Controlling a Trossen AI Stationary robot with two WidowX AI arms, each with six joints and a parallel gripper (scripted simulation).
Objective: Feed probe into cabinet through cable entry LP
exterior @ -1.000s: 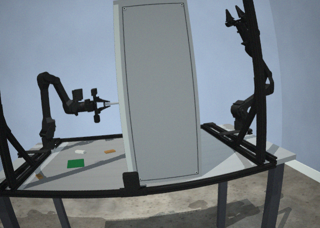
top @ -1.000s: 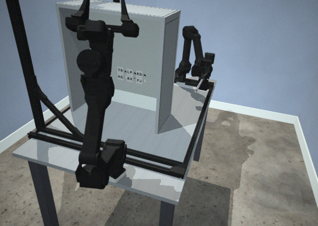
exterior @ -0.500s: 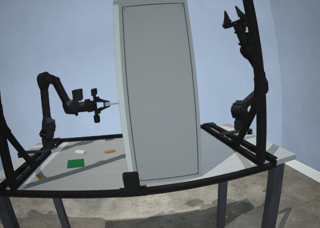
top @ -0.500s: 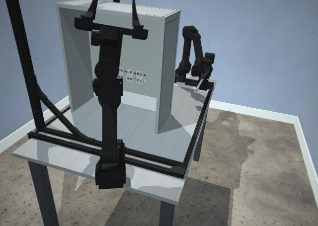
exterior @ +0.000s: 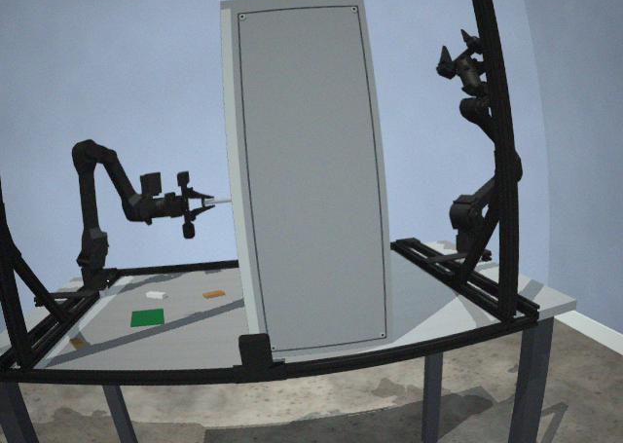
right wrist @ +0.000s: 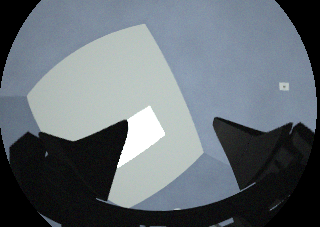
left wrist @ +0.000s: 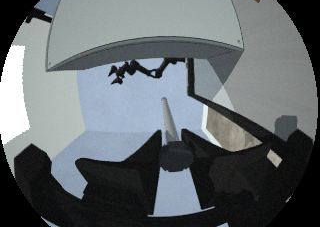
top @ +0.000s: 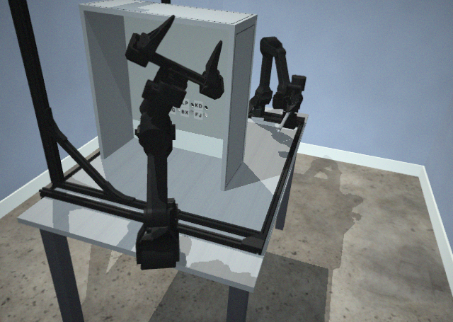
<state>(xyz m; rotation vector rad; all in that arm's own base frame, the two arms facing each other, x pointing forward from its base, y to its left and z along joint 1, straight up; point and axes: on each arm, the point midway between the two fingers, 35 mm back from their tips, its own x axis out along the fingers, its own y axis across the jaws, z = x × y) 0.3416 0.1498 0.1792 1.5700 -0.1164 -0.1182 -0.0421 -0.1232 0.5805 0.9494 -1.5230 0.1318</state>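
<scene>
Now: right hand 310 mm past the LP label, 610 mm to the right of it and 380 mm above it. From my right hand the other things lie so: white block 150 mm behind, 890 mm to the left, 590 mm below; then rod 90 mm ahead, 660 mm to the left, 400 mm below; then green patch 320 mm behind, 870 mm to the left, 600 mm below.
My left gripper is now 10 cm to the left of the rod. From my left hand the other things lie so: white block (24 cm behind, 19 cm below, 12 cm to the left); then green patch (41 cm behind, 20 cm below, 11 cm to the left); then LP label (39 cm behind, 15 cm to the right, 2 cm above).
</scene>
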